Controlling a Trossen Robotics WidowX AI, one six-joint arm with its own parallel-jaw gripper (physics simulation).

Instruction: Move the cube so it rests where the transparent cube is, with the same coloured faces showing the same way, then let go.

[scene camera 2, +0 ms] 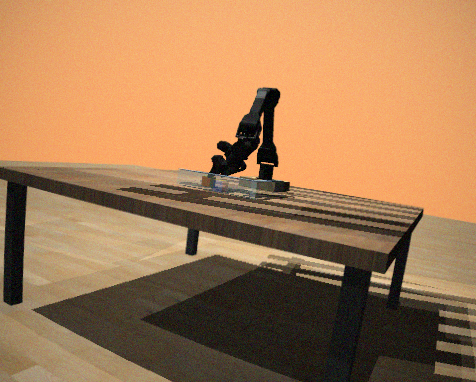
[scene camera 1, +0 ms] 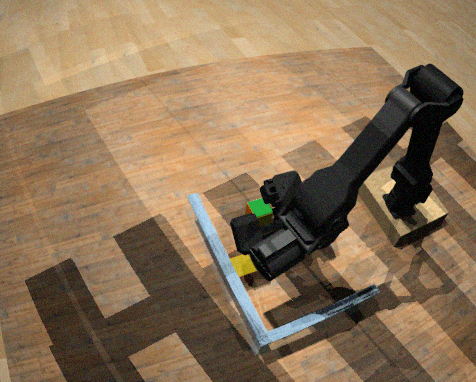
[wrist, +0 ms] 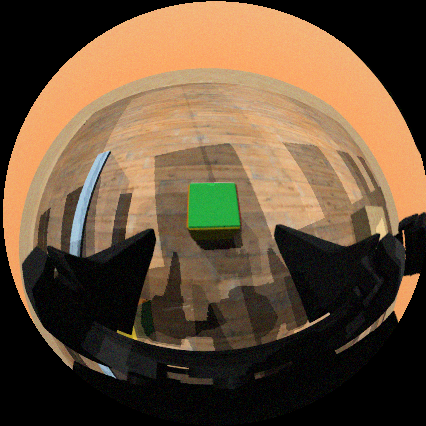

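Where they show: gripper, fingertip midpoint: (scene camera 1: 266, 216) (wrist: 215, 233); arm's base, origin of the base link: (scene camera 2: 265, 179) (scene camera 1: 399, 204).
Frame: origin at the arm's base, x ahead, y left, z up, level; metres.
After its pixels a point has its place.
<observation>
The solid cube (scene camera 1: 260, 207) @[x 0.306, y -0.053, z -0.002 m] (scene camera 2: 207, 181) (wrist: 213, 205) @[x 0.305, y -0.052, z -0.002 m] sits on the table with its green face up. A yellow side faces the gripper in the wrist view, and an orange side shows in scene camera 2. The transparent cube (scene camera 1: 243, 265) (scene camera 2: 220, 185) shows a yellow top, close inside the long blue-edged wall. The left finger hides most of it in the wrist view, where a green side shows. My gripper (scene camera 1: 253, 245) (wrist: 215, 233) @[x 0.301, y -0.031, z -0.001 m] is open and empty, tilted low over the table. Its fingers are apart on the near side of the solid cube, not around it.
An L-shaped see-through wall with light-blue top edges (scene camera 1: 215, 241) @[x 0.412, y 0.018, z 0.019 m] (wrist: 84, 204) @[x 0.415, y -0.030, z 0.019 m] stands beside the transparent cube, its corner towards the bottom of scene camera 1. The arm's base block (scene camera 1: 422, 222) @[x -0.039, y 0.057, z 0.000 m] (scene camera 2: 279, 186) is at the right. Dark shadows cross the table (scene camera 1: 165, 125) @[x 0.445, y -0.356, z -0.041 m] (scene camera 2: 320, 212) @[x 0.368, y 0.455, z -0.042 m].
</observation>
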